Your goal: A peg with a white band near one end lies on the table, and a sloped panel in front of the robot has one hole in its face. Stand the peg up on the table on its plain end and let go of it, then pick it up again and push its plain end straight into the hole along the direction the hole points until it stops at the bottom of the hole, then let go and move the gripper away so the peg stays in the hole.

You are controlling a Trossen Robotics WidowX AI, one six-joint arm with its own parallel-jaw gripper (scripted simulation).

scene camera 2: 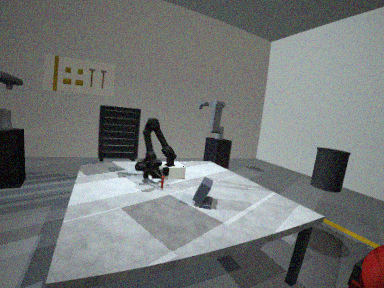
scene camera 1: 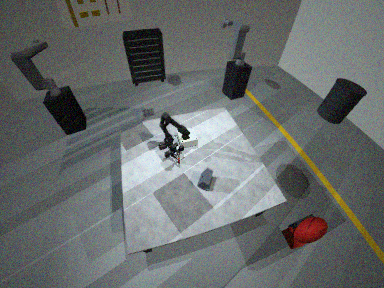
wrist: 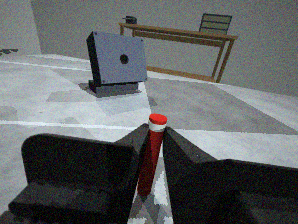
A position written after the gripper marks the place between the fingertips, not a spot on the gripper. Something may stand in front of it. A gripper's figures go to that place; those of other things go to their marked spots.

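There's a sloped panel (wrist: 105,49) that's 0.35 m from the lens, and then the gripper (wrist: 155,130), which is 0.11 m from the lens.
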